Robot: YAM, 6 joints.
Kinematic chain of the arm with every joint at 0, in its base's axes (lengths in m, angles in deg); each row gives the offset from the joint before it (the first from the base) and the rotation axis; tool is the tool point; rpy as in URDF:
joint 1: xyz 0 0 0.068 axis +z
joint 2: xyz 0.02 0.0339 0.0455 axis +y
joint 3: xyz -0.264 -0.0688 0 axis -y
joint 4: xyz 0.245 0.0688 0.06 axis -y
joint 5: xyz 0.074 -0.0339 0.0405 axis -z
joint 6: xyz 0.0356 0 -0.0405 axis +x
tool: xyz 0 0 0 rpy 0 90 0
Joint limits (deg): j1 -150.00..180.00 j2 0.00..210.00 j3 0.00..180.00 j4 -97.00..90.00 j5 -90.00..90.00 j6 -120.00..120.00
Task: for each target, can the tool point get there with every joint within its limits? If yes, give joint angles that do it. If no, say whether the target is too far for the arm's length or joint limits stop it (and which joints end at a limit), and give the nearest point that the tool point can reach.
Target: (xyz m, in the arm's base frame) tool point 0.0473 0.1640 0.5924
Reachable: yes | joints 84.28 68.36 104.33 -9.43 59.74 -94.57
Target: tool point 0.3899 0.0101 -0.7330
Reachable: no: too far | nearest point 0.3188 0.0083 -0.3735 | short by 0.367 m
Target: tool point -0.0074 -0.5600 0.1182
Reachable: yes | joints -89.50 144.80 101.41 31.17 20.20 47.54
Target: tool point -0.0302 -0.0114 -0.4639
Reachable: no: joint limits stop it (at a limit: joint 1, joint 2) | nearest point -0.0787 -0.0442 -0.3438 | short by 0.134 m
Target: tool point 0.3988 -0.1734 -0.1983
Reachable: yes | joints -27.66 185.94 121.71 -31.73 -62.47 -3.89
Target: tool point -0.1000 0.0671 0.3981
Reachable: yes | joints 130.14 35.10 45.90 7.93 -68.69 -101.25
